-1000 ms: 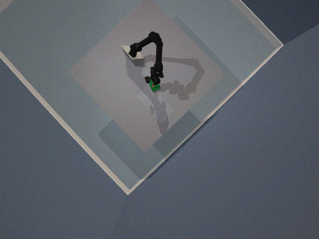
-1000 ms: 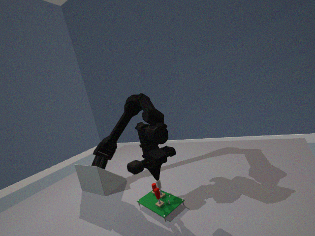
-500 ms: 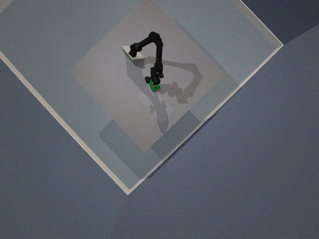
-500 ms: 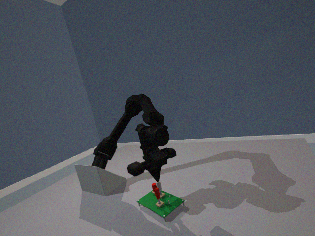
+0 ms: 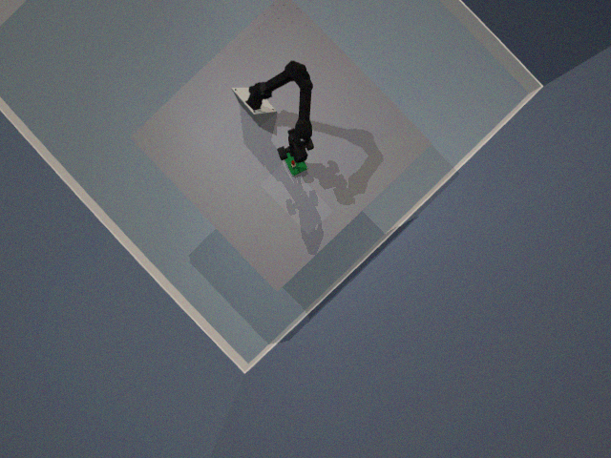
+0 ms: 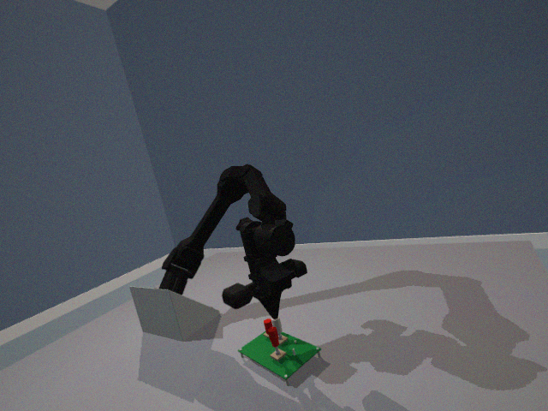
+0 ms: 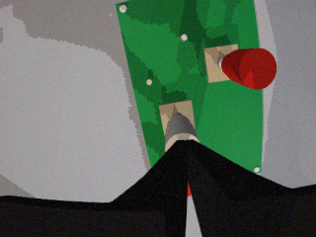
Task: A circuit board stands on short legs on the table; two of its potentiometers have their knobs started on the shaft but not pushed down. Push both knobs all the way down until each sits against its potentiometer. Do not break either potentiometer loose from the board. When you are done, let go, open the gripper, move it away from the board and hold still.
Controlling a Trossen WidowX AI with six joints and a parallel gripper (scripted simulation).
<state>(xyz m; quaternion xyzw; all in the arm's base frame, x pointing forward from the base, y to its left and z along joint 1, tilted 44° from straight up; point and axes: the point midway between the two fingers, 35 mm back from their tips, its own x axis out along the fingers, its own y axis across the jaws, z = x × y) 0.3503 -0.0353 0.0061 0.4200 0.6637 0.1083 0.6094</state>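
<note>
The pale knob is 2 cm below my gripper tip. From my gripper tip the other things lie so: red knob (5 cm to the right, 2 cm ahead, 1 cm below).
</note>
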